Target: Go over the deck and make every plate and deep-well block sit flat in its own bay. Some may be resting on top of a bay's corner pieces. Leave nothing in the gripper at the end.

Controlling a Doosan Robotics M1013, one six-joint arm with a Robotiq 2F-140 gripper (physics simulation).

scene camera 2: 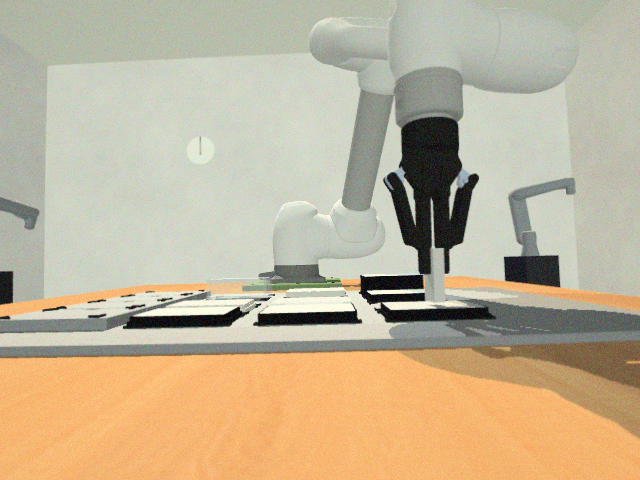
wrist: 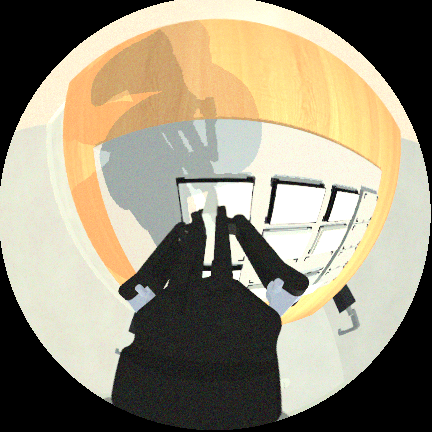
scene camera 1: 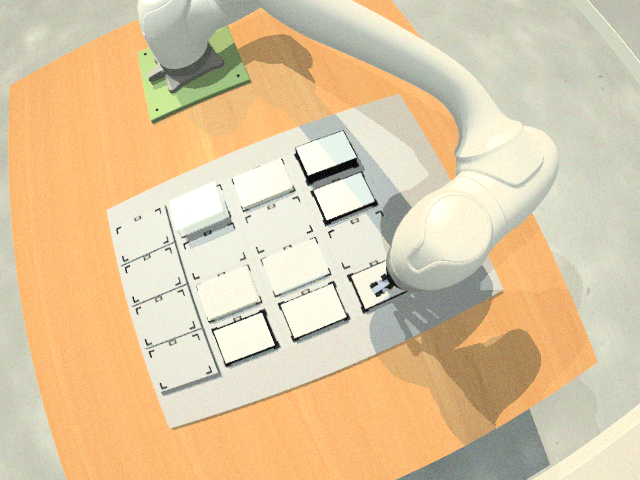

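Pixels of known places: gripper, fingertip midpoint: (scene camera 2: 434,301) (wrist: 213,200); arm's base at its link origin: (scene camera 2: 296,280) (scene camera 1: 188,61).
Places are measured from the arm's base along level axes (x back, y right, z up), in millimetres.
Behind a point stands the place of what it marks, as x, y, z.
Note:
My gripper (scene camera 1: 381,285) @[-847, -126, 11] (scene camera 2: 433,295) @[-847, -126, 11] (wrist: 213,200) @[-847, -126, 11] is shut and empty; narrow pale tips extend below its black fingers. They are at or just above the top of the black-edged front right plate (scene camera 1: 368,294) @[-845, -81, 6] (scene camera 2: 460,308) @[-882, -144, 5] (wrist: 240,192) @[-853, -80, 6]; contact cannot be told. This plate looks level, though the arm hides part of it in scene camera 1. A black-edged front middle block (scene camera 1: 313,311) @[-815, 39, 6] (scene camera 2: 307,310) @[-838, 42, 6] (wrist: 298,202) @[-820, 33, 6] and front left block (scene camera 1: 245,338) @[-792, 197, 6] (scene camera 2: 186,314) @[-820, 197, 5] look level. A tall pale block (scene camera 1: 199,206) @[-482, 145, 35] stands at the back left; its seating is unclear.
The grey deck (scene camera 1: 289,372) @[-904, 153, -8] (scene camera 2: 206,348) @[-939, 153, -13] carries more items: a tall black-sided block (scene camera 1: 325,152) @[-520, -170, 33] (scene camera 2: 391,283) @[-560, -160, 17], a black-edged plate (scene camera 1: 343,198) @[-631, -150, 6], and pale plates (scene camera 1: 263,183) @[-501, -11, 6] (scene camera 1: 294,266) @[-709, 24, 6] (scene camera 1: 229,292) @[-686, 178, 6]. A raised panel (scene camera 1: 178,361) @[-764, 364, 6] with corner pieces lies on the left. The arm (scene camera 1: 449,232) @[-850, -113, 461] overhangs the deck's right side.

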